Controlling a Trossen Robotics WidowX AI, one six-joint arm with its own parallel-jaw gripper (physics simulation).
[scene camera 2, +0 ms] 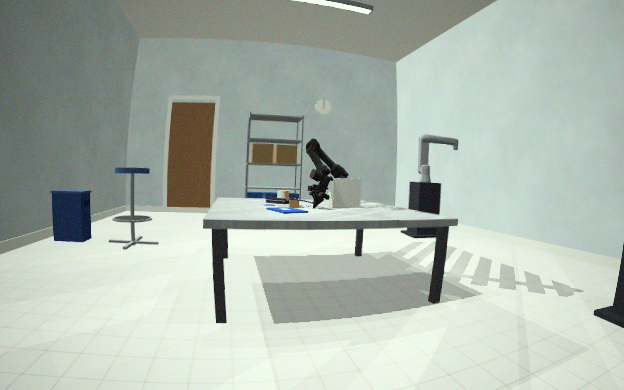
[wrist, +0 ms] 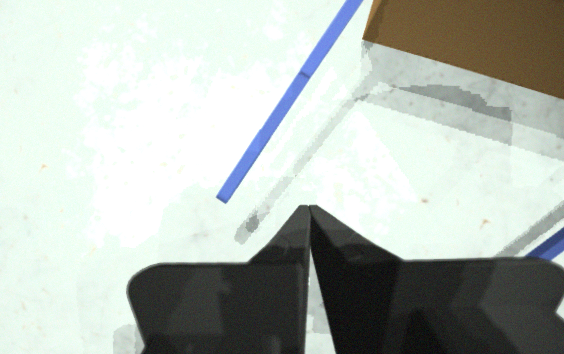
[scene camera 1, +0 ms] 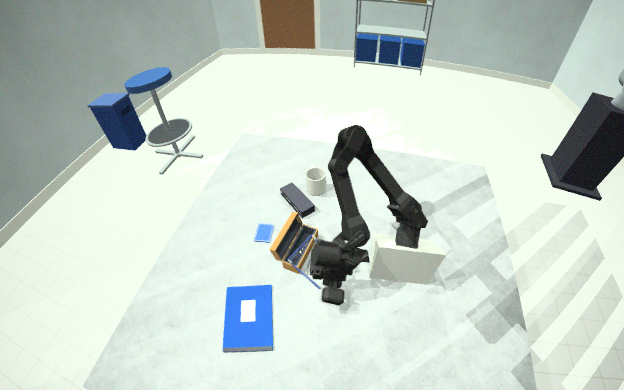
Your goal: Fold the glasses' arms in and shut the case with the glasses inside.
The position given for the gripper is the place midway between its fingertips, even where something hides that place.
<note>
The table carries a blue book with white label (scene camera 1: 248, 326). Further things: the gripper (scene camera 1: 323, 283) and an orange glasses case (wrist: 513, 48).
The gripper is seen too in the wrist view (wrist: 307, 213). The wrist view misses the blue book with white label: it is out of frame.
</note>
